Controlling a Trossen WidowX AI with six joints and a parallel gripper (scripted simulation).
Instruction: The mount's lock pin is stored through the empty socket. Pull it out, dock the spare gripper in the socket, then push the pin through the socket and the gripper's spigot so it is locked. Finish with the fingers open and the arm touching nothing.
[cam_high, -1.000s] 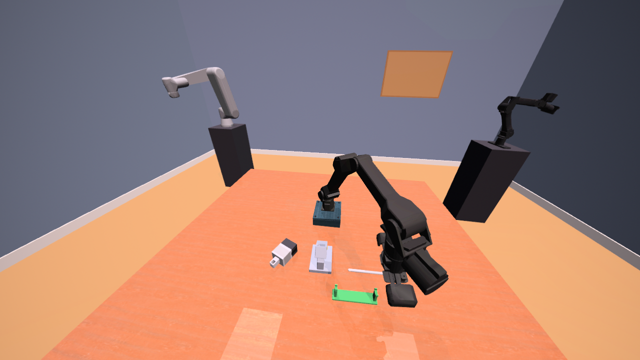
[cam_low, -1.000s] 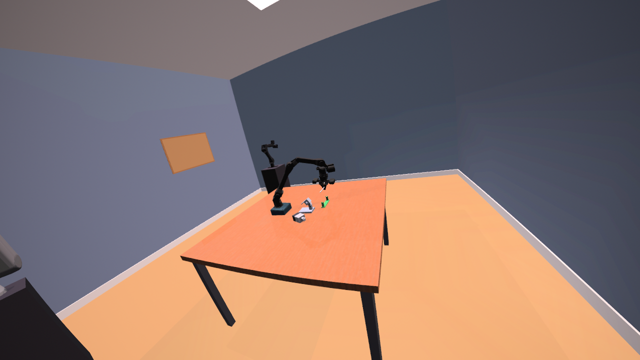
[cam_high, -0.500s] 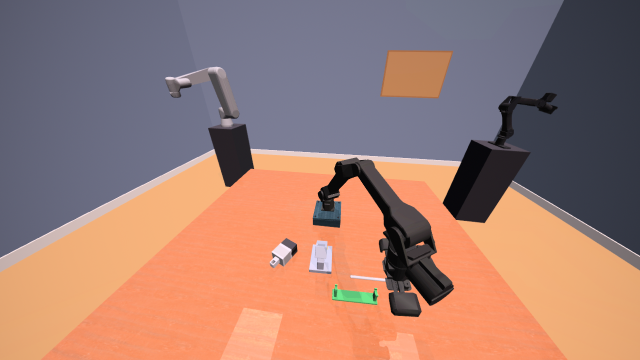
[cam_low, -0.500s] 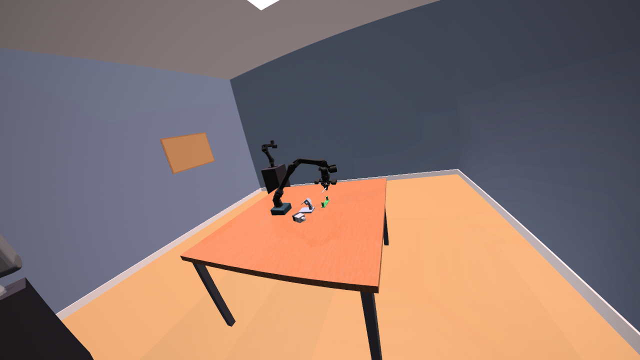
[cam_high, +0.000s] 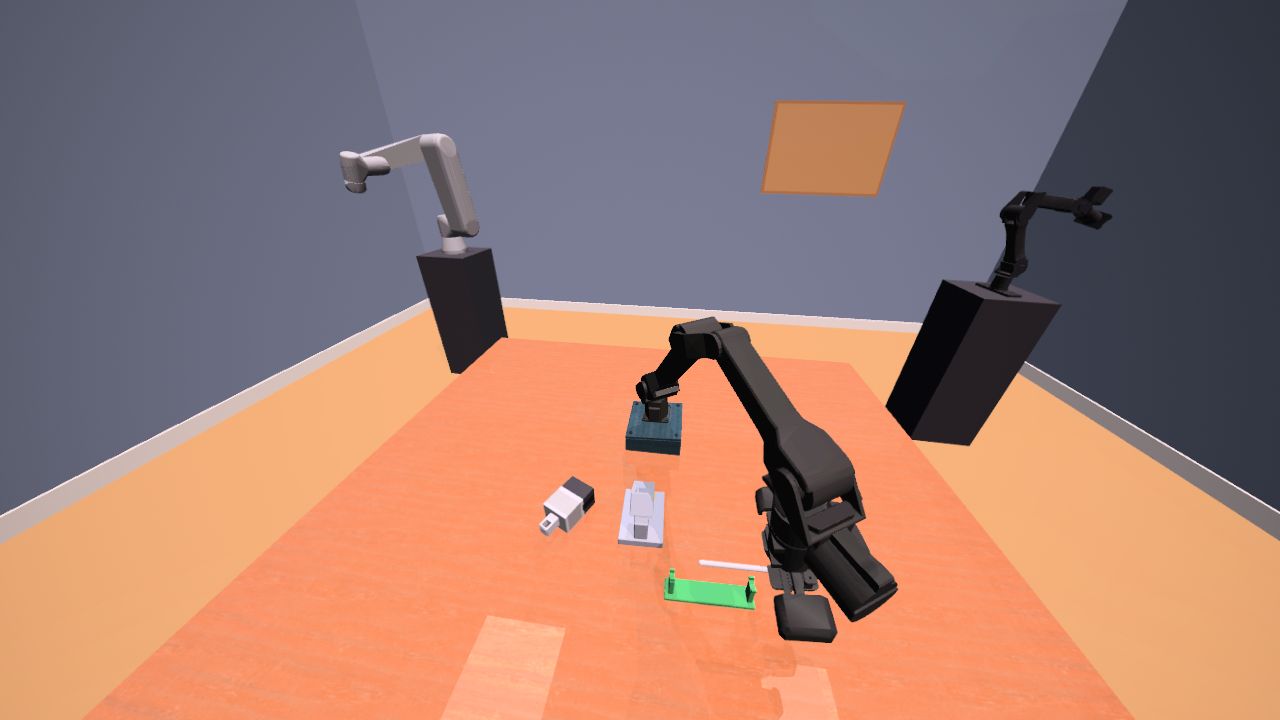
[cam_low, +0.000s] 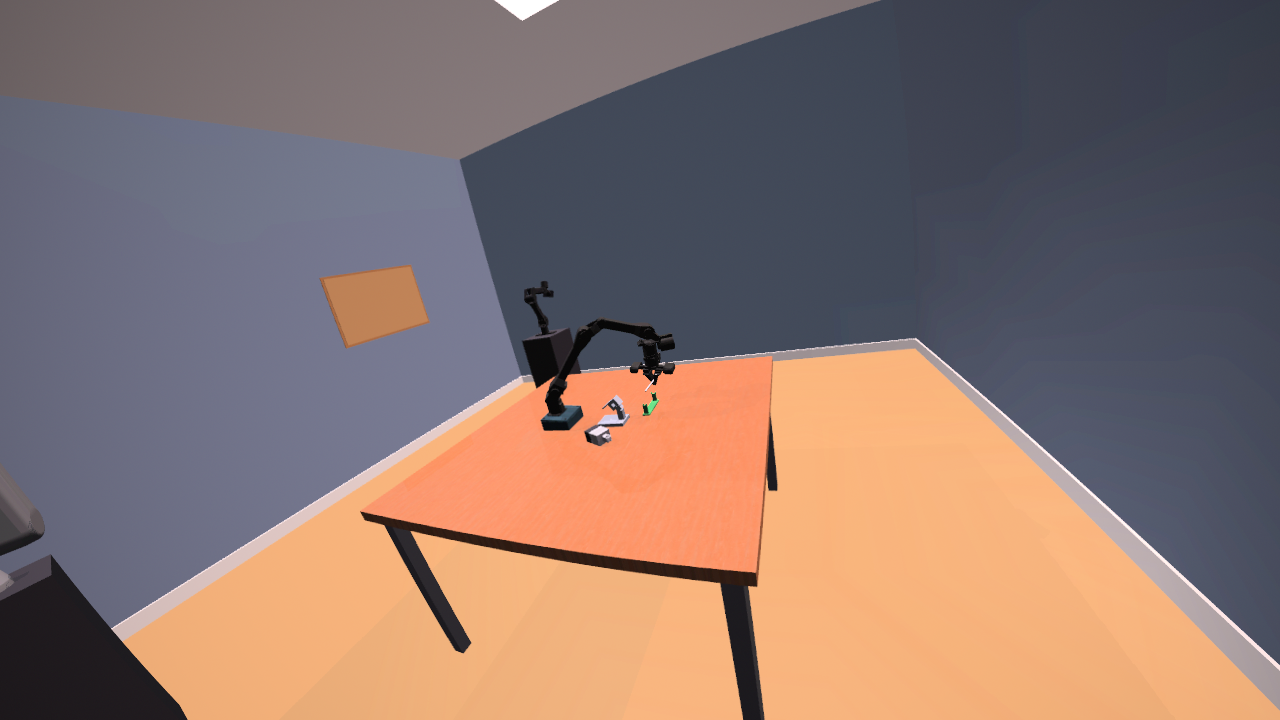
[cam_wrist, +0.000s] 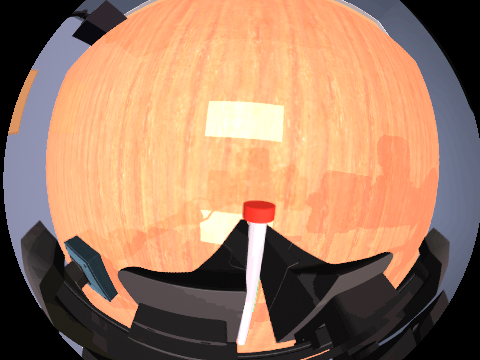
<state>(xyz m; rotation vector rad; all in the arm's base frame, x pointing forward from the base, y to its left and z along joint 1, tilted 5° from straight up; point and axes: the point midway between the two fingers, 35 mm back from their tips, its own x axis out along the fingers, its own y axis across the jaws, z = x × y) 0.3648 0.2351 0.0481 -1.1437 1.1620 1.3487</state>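
My gripper tip is 1 cm short of the green stand, 10 cm to the left of it and 4 cm above it. Round my gripper tip: mount (9 cm behind, 23 cm to the right, 1 cm below); spare gripper (8 cm behind, 38 cm to the right, 4 cm below).
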